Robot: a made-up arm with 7 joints. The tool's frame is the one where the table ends. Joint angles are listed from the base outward.
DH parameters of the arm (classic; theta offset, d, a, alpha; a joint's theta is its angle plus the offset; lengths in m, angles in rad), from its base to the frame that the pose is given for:
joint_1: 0 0.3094 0 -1.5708
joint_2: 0 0 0 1.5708
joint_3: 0 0.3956 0.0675 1.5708
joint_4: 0 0 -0.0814 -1.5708
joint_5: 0 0.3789 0 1.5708
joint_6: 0 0 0.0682 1.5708
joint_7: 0 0 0 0
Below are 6 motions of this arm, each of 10 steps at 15 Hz.
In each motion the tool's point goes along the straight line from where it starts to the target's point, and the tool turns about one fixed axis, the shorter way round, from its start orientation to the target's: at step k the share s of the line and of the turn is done. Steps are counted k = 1, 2, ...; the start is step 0. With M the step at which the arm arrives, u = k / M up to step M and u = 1 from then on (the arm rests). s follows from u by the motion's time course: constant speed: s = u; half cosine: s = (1 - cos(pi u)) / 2; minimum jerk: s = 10 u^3 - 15 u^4 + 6 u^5.
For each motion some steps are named. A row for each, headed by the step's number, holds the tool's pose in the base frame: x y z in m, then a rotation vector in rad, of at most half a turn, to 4 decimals.
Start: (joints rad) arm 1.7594 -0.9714 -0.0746 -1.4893 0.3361 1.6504 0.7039
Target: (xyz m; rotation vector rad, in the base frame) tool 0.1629 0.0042 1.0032 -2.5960 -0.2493 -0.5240
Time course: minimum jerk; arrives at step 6
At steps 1, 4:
1: 0.0691 -0.1285 1.0176 -1.6746 -1.0529 -0.0736
4: 0.1425 -0.0247 1.0063 -2.4195 -0.4593 -0.4211

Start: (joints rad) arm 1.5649 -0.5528 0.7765 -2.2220 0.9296 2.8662 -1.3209
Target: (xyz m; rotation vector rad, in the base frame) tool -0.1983 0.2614 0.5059 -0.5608 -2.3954 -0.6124
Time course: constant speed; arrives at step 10
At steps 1, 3, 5, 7, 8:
1: -0.2732 0.1870 0.6924 -0.1390 -2.1886 -0.9115
3: -0.2566 0.2035 0.6510 -0.2312 -2.2411 -0.8496
5: -0.2399 0.2201 0.6095 -0.3243 -2.2900 -0.7851
7: -0.2233 0.2366 0.5681 -0.4183 -2.3351 -0.7179
8: -0.2149 0.2449 0.5474 -0.4657 -2.3562 -0.6834

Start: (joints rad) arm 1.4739 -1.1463 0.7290 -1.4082 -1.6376 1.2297 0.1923
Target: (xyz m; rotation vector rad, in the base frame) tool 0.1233 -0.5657 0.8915 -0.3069 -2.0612 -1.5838
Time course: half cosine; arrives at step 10
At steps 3, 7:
3: -0.2462 -0.3640 0.8851 -1.5470 -0.6591 -2.5246
7: 0.0274 -0.5133 0.8898 -0.6451 -1.8042 -1.9107

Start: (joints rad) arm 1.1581 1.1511 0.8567 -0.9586 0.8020 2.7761 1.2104
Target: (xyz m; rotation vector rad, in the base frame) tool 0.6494 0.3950 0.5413 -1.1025 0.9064 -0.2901
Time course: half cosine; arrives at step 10
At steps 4, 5, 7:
4: 0.2965 0.6534 0.4362 -1.7072 0.8151 0.7514
5: 0.3798 0.5924 0.4610 -1.5842 0.8563 0.4932
7: 0.5383 0.4764 0.5082 -1.3152 0.9005 0.0229

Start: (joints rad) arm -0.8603 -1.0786 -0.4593 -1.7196 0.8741 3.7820 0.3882
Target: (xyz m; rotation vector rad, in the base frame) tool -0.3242 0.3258 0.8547 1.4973 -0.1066 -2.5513
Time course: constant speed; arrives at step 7
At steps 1, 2, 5, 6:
1: -0.3241 0.0758 0.8437 1.0955 0.7585 -2.7706
2: -0.3241 0.1174 0.8455 1.1736 0.6131 -2.7526
5: -0.3242 0.2425 0.8510 1.3816 0.1784 -2.6532
6: -0.3242 0.2841 0.8529 1.4418 0.0352 -2.6057

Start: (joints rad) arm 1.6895 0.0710 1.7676 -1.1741 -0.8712 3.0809 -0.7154
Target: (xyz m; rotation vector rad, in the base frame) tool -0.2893 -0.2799 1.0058 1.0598 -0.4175 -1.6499
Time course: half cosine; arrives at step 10
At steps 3, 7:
3: -0.3323 -0.1516 0.9819 0.9965 -0.7504 -1.2093
7: -0.3005 -0.2466 0.9996 1.0475 -0.5094 -1.5381

